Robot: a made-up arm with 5 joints.
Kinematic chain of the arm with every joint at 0, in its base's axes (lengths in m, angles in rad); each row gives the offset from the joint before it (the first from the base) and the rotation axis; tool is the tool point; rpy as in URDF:
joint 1: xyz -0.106 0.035 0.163 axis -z
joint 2: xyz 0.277 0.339 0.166 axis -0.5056 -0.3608 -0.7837
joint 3: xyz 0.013 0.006 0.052 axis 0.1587 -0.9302 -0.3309
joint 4: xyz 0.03 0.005 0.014 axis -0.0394 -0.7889 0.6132
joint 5: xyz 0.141 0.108 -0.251 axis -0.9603 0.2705 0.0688
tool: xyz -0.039 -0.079 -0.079 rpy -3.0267 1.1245 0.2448
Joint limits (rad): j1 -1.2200..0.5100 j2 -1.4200..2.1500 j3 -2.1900..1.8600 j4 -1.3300..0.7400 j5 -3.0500..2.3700
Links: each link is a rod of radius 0.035 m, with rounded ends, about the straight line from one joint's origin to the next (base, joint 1, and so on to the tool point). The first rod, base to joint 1, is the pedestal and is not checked.
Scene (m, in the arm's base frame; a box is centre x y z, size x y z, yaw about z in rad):
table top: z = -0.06
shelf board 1: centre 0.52 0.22 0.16 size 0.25 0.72 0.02 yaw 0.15
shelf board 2: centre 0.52 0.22 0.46 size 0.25 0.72 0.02 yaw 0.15
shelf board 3: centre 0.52 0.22 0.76 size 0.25 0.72 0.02 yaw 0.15
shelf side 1: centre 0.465 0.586 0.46 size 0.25 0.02 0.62 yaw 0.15
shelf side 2: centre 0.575 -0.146 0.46 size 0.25 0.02 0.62 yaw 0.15
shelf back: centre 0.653 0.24 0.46 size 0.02 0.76 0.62 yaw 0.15
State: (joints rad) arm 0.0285 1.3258 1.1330 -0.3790 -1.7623
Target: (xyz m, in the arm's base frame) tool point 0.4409 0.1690 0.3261
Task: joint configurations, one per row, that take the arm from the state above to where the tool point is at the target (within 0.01 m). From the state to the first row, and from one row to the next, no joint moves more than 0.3 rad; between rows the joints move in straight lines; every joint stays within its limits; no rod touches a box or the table.
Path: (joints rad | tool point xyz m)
1: -0.0356 1.5305 1.0480 -0.4256 -1.6952 | 0.4018 0.1696 0.5937
2: -0.0998 1.7352 0.9630 -0.4722 -1.6282 | 0.3412 0.1602 0.5944
3: -0.1639 1.9399 0.8780 -0.5188 -1.5611 | 0.2741 0.1522 0.5930
4: -0.2366 1.9119 0.6092 -0.6020 -1.4764 | 0.2854 0.1264 0.4656
5: -0.3092 1.8839 0.3404 -0.6852 -1.3916 | 0.2796 0.1446 0.3261
6: -0.2098 1.6173 0.4619 -0.6632 -1.4864 | 0.3626 0.1549 0.3272
7: -0.1103 1.3507 0.5834 -0.6413 -1.5811 | 0.4409 0.1690 0.3261

